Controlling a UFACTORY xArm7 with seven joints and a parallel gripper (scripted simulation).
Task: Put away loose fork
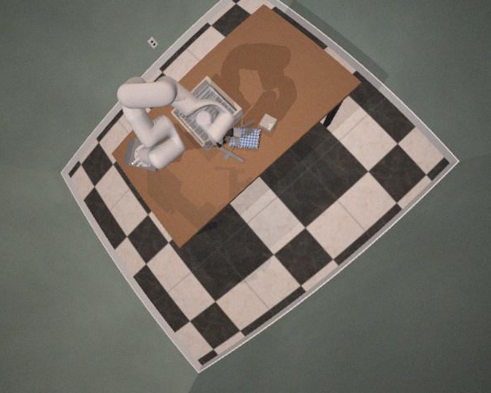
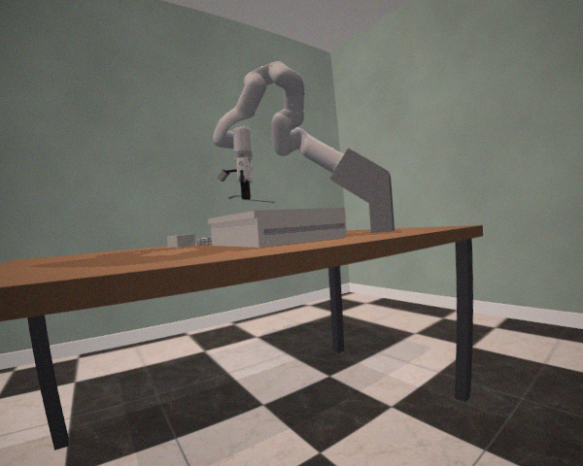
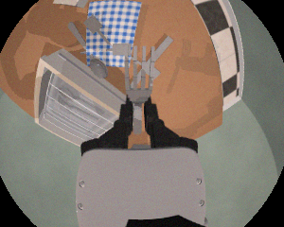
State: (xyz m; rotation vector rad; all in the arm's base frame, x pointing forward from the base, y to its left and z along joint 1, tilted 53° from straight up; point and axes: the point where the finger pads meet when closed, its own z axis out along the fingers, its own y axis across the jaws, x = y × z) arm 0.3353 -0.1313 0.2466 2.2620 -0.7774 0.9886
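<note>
The cutlery tray is 80 mm ahead of my hand, 270 mm to the left of it and 140 mm below it. From my hand the other things lie so: small pale block 260 mm ahead, 90 mm to the right, 170 mm below; blue checked napkin 100 mm ahead, 30 mm to the right, 180 mm below.
</note>
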